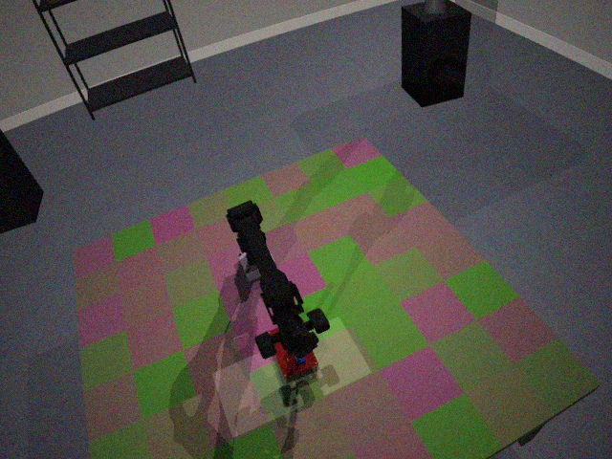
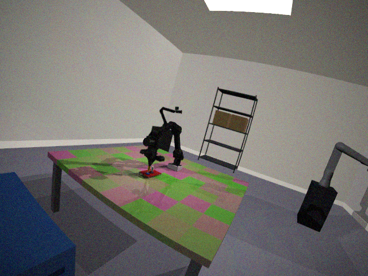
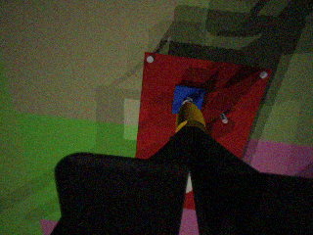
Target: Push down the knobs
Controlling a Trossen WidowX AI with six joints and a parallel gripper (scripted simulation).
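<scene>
My gripper tip is 2 cm above the orange-topped knob. The rest, counted from my gripper tip: white-topped knob: 5 cm behind, 1 cm to the right, 3 cm below; then blue potentiometer: 3 cm below.
</scene>
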